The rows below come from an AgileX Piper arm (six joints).
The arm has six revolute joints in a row. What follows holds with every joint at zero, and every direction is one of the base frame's. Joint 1 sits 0.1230 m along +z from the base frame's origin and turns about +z. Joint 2 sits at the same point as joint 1 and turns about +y. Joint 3 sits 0.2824 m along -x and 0.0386 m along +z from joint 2 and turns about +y. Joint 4 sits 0.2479 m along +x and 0.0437 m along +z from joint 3 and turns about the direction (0.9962, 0, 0.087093). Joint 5 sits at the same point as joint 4 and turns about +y. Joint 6 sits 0.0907 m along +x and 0.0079 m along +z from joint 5 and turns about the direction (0.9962, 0, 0.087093). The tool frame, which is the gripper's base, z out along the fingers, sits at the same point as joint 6; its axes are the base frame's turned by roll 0.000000, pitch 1.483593 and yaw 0.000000 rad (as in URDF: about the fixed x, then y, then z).
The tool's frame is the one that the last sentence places.
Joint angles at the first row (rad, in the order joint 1, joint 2, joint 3, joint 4, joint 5, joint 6):
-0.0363 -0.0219 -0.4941 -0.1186 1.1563 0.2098
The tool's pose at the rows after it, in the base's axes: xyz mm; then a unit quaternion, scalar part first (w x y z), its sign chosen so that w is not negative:
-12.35 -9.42 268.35 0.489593 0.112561 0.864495 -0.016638
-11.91 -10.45 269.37 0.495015 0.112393 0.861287 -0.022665
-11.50 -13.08 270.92 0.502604 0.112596 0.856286 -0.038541
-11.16 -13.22 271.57 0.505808 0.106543 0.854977 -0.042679
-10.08 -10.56 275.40 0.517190 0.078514 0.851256 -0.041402
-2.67 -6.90 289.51 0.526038 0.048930 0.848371 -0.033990
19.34 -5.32 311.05 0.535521 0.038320 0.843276 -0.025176
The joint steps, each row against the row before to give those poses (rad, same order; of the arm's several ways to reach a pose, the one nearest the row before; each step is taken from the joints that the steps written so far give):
0.0000 -0.0001 0.0000 0.0000 0.0000 0.0000
0.0000 0.0001 0.0000 -0.0129 -0.0116 0.0000
0.0000 0.0000 0.0000 -0.0331 -0.0157 0.0000
0.0000 0.0000 0.0000 -0.0022 -0.0080 -0.0130
0.0000 0.0032 -0.0074 0.0315 -0.0262 -0.0595
0.0000 0.0598 -0.0376 0.0466 -0.0460 -0.0617
-0.0001 0.1308 -0.0502 0.0262 -0.1035 -0.0167

